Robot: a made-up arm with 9 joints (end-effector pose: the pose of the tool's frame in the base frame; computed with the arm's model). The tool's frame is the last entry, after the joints.
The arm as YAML. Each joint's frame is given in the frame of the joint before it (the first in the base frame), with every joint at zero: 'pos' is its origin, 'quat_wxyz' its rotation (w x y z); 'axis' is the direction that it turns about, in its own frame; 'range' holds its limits. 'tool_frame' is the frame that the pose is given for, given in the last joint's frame.
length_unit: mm
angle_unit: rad
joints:
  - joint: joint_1
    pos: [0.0, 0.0, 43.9]
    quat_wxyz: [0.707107, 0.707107, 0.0, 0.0]
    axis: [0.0, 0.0, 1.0]
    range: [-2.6, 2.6]
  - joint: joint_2
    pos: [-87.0, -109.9, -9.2]
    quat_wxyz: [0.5, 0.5, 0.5, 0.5]
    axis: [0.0, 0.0, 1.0]
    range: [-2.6, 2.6]
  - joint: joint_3
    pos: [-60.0, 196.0, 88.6]
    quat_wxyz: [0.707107, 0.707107, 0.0, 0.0]
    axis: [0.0, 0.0, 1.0]
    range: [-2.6, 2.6]
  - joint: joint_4
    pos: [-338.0, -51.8, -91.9]
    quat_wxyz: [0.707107, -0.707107, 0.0, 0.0]
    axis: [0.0, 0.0, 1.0]
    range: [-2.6, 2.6]
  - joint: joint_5
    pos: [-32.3, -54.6, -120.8]
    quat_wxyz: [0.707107, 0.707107, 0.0, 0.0]
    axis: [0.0, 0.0, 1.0]
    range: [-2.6, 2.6]
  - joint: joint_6
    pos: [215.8, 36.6, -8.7]
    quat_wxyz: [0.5, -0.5, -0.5, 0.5]
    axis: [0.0, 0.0, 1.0]
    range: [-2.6, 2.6]
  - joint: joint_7
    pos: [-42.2, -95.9, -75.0]
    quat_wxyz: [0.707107, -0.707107, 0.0, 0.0]
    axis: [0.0, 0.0, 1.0]
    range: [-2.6, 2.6]
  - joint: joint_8
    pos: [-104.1, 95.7, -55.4]
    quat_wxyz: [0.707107, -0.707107, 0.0, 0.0]
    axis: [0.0, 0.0, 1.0]
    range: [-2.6, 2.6]
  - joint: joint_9
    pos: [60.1, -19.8, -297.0]
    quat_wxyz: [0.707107, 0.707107, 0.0, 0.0]
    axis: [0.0, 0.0, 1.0]
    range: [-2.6, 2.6]
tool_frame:
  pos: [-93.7, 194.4, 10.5]
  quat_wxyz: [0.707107, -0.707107, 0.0, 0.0]
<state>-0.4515 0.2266 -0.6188 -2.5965 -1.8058 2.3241 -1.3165 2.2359 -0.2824</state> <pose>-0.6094 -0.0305 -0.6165 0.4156 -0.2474 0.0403 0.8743</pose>
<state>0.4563 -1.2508 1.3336 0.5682 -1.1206 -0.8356 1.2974 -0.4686 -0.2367</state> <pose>-0.4490 0.1718 0.0073 0.7736 -0.2585 -0.5728 0.0810</pose>
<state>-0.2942 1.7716 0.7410 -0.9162 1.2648 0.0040 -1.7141 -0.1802 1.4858</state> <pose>0.0766 0.4340 0.1322 0.4816 0.0710 0.6650 0.5664</pose>
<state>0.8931 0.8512 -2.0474 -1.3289 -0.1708 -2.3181 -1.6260 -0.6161 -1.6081</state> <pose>0.2904 -0.0651 0.1070 0.2986 0.2152 0.6151 -0.6972</pose>
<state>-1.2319 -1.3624 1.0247 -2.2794 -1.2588 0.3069 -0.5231 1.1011 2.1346</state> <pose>0.3381 -0.1406 0.6113 0.1738 0.4863 0.7672 0.3804</pose>
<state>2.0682 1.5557 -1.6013 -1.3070 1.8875 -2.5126 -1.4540 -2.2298 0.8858</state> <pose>0.5080 -0.0545 0.4151 0.3190 0.2560 -0.8990 -0.1563</pose>
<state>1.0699 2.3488 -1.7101 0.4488 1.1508 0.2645 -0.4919 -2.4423 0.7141</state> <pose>0.1553 0.0421 0.1278 0.7399 0.4702 0.4184 -0.2375</pose>
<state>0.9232 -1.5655 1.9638 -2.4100 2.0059 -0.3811 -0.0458 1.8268 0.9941</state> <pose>-0.3465 0.1132 -0.0455 0.4079 -0.0930 0.4316 -0.7992</pose>
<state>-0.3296 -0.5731 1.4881 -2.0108 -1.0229 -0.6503 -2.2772 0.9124 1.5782</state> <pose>-0.2658 0.2767 0.6566 0.1169 -0.4085 0.7675 0.4801</pose>
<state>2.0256 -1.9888 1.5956 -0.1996 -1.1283 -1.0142 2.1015 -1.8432 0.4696</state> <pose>0.3908 0.4021 -0.2561 0.0571 0.1742 -0.9684 -0.1691</pose>
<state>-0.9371 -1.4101 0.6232 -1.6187 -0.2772 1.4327 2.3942 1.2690 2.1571</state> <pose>-0.4011 -0.0370 -0.0023 0.6667 -0.5047 -0.3584 -0.4152</pose>
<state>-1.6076 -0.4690 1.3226 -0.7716 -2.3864 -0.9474 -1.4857 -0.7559 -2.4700</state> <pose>0.2634 -0.5388 0.4312 0.1767 0.7059 -0.6713 0.1407</pose>
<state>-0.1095 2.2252 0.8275 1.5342 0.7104 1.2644 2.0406 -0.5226 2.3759</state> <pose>-0.2614 0.7635 0.0842 0.7305 -0.0218 -0.1991 -0.6529</pose>
